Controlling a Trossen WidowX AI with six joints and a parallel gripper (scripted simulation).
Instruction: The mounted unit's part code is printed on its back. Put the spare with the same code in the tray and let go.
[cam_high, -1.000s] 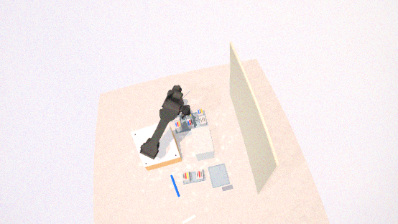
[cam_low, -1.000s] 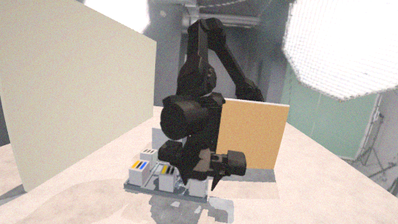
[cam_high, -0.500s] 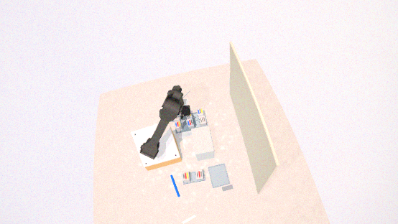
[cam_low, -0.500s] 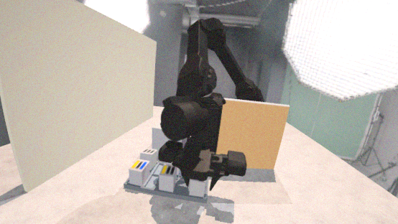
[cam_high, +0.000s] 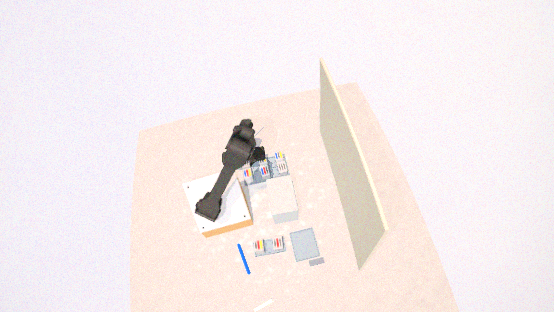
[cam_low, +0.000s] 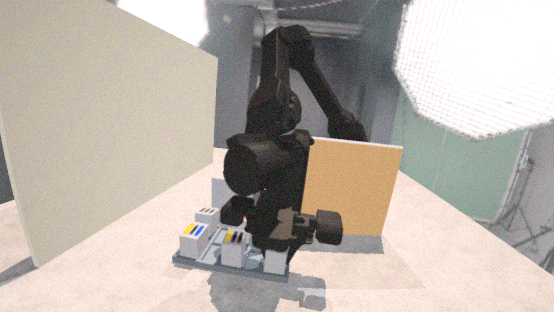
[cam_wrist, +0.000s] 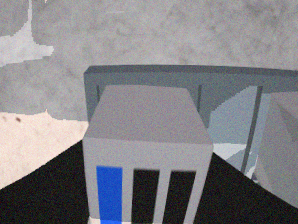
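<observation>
My gripper tip is 43 cm to the left of the grey tray, 13 cm short of it and 1 cm above it. Round my gripper tip: grey mounted unit: 22 cm to the right, 10 cm ahead, 3 cm above; then blue pen: 41 cm to the right, 12 cm behind, 1 cm below; then tall beige panel: 34 cm ahead, 26 cm to the right, 21 cm above.
</observation>
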